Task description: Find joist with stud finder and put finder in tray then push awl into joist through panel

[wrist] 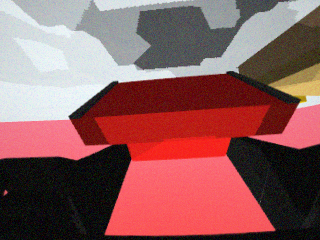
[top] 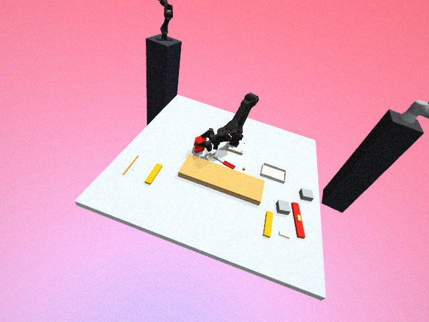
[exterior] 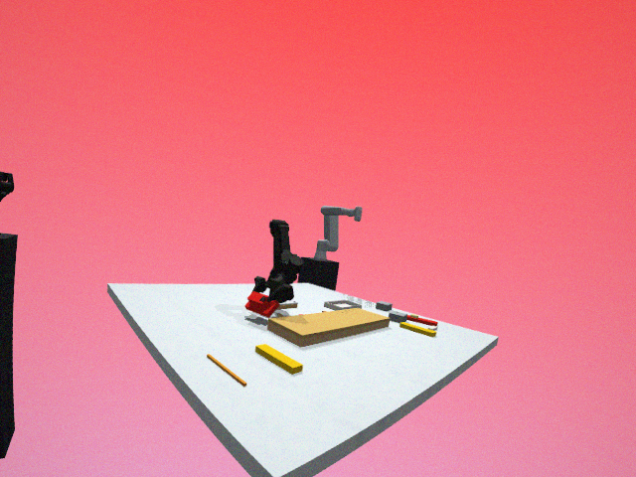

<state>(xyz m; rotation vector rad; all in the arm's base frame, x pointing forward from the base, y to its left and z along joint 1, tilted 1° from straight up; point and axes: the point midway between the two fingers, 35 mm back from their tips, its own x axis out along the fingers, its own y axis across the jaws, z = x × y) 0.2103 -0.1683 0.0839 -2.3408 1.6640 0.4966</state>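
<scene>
Now: the awl 3 cm behind my gripper tip, 12 cm to the left of it and 8 cm below it. The rest, counted from my gripper tip: orange pencil (36 cm ahead, 26 cm to the right, 8 cm below); red-handled tool (1 cm behind, 20 cm to the left, 8 cm below); red stud finder (1 cm ahead, 1 cm to the left, 1 cm below).
</scene>
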